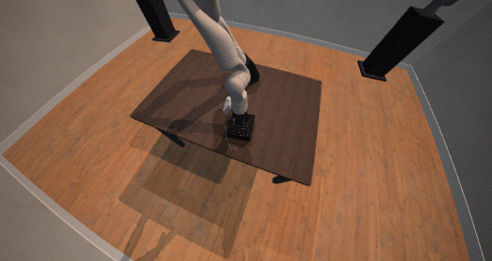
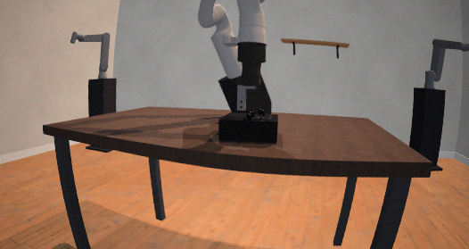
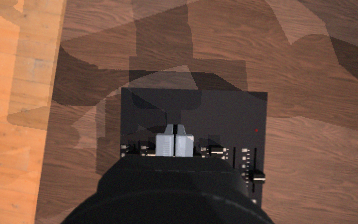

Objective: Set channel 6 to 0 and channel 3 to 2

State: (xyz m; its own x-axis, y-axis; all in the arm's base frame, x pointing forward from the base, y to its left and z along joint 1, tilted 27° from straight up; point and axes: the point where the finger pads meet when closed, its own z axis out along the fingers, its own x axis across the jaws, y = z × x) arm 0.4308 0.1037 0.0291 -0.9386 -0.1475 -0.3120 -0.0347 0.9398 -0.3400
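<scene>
Now: the channel 3 fader cap 2 cm to the left of my hand and 3 cm below it. Also, from my hand: channel 5 fader cap 4 cm behind, 2 cm to the left, 3 cm below; channel 4 fader cap 2 cm behind, 3 cm to the left, 3 cm below; channel 2 fader cap 2 cm ahead, 2 cm to the left, 3 cm below.
</scene>
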